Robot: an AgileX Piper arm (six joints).
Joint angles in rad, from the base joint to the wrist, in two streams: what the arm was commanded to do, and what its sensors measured. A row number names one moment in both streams.
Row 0, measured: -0.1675, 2.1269, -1.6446, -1.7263, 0.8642, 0.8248
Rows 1 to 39, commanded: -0.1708, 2.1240, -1.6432, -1.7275, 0.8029, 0.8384; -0.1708, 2.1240, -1.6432, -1.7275, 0.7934, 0.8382; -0.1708, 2.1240, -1.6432, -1.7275, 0.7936, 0.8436; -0.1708, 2.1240, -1.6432, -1.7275, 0.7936, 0.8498; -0.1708, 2.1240, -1.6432, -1.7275, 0.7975, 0.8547; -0.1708, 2.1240, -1.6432, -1.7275, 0.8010, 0.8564; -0.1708, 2.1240, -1.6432, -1.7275, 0.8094, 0.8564; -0.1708, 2.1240, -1.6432, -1.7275, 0.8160, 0.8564; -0.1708, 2.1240, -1.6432, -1.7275, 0.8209, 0.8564; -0.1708, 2.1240, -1.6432, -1.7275, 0.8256, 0.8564; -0.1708, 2.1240, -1.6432, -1.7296, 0.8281, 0.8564; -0.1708, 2.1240, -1.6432, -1.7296, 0.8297, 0.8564; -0.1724, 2.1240, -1.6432, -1.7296, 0.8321, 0.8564; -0.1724, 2.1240, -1.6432, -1.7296, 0.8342, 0.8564; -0.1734, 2.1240, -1.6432, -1.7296, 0.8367, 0.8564; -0.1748, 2.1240, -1.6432, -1.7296, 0.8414, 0.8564; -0.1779, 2.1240, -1.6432, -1.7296, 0.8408, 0.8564; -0.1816, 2.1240, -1.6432, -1.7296, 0.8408, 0.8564; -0.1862, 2.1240, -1.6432, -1.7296, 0.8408, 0.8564; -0.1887, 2.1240, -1.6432, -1.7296, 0.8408, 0.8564; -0.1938, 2.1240, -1.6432, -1.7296, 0.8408, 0.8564; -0.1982, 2.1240, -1.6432, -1.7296, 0.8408, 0.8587; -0.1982, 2.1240, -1.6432, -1.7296, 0.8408, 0.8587; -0.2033, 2.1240, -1.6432, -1.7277, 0.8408, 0.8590; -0.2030, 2.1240, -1.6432, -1.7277, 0.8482, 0.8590; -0.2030, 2.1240, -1.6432, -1.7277, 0.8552, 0.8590; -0.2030, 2.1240, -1.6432, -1.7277, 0.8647, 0.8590; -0.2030, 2.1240, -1.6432, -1.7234, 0.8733, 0.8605; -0.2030, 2.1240, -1.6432, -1.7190, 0.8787, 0.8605; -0.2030, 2.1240, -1.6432, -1.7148, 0.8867, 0.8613; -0.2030, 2.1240, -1.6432, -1.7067, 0.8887, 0.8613; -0.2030, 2.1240, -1.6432, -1.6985, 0.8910, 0.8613; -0.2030, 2.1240, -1.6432, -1.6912, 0.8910, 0.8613; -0.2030, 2.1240, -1.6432, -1.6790, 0.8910, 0.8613; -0.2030, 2.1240, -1.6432, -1.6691, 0.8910, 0.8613; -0.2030, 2.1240, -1.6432, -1.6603, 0.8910, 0.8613; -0.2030, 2.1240, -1.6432, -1.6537, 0.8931, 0.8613; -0.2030, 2.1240, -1.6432, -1.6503, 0.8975, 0.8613; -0.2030, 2.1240, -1.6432, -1.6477, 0.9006, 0.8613
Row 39, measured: -0.2010, 2.1269, -1.6446, -1.6665, 0.8765, 0.8546
